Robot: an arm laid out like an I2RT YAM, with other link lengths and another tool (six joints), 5 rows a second.
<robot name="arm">
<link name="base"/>
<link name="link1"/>
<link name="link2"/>
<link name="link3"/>
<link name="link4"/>
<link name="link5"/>
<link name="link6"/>
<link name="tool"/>
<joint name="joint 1" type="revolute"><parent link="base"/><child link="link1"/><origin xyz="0 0 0.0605" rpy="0 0 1.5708"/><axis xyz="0 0 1"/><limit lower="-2.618" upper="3.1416"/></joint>
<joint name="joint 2" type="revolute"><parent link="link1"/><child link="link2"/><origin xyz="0.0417 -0.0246 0.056" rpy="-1.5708 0 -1.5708"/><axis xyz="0 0 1"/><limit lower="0" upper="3.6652"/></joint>
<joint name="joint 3" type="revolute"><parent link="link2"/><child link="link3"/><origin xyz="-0.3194 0 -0.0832" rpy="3.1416 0 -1.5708"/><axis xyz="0 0 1"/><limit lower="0" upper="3.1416"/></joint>
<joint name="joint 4" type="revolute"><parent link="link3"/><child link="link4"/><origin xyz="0.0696 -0.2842 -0.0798"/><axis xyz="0 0 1"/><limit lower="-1.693" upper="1.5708"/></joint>
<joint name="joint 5" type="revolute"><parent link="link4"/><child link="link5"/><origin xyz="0.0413 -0.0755 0.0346" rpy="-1.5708 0 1.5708"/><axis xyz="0 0 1"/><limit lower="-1.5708" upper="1.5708"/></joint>
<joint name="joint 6" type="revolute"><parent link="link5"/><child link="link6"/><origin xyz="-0.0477 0 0.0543" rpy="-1.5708 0 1.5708"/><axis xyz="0 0 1"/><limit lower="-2.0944" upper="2.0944"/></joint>
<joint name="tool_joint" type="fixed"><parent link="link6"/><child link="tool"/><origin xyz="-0.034 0.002 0.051" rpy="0.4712 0 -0.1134"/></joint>
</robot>
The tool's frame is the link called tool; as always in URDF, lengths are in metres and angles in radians.
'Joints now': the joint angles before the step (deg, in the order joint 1, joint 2, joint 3, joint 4, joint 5, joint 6). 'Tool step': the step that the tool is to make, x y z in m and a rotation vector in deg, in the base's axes. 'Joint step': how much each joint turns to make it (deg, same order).
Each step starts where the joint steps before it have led.
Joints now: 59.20, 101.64, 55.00, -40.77, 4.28, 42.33
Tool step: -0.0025, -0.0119, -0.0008, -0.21, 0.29, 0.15
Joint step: -0.76, -1.65, -2.25, 0.34, -0.18, -0.90
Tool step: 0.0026, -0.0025, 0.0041, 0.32, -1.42, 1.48
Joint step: -0.25, -1.23, -0.58, 0.50, 0.95, -1.79
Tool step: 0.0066, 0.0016, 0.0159, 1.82, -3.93, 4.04
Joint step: -0.01, -3.15, -0.13, 1.06, 1.98, -4.28
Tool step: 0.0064, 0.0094, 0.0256, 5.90, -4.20, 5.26
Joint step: 0.01, -4.84, 0.26, 2.75, -0.60, -5.27
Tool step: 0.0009, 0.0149, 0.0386, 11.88, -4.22, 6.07
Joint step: 0.06, -7.34, -0.19, 5.50, -4.70, -4.60
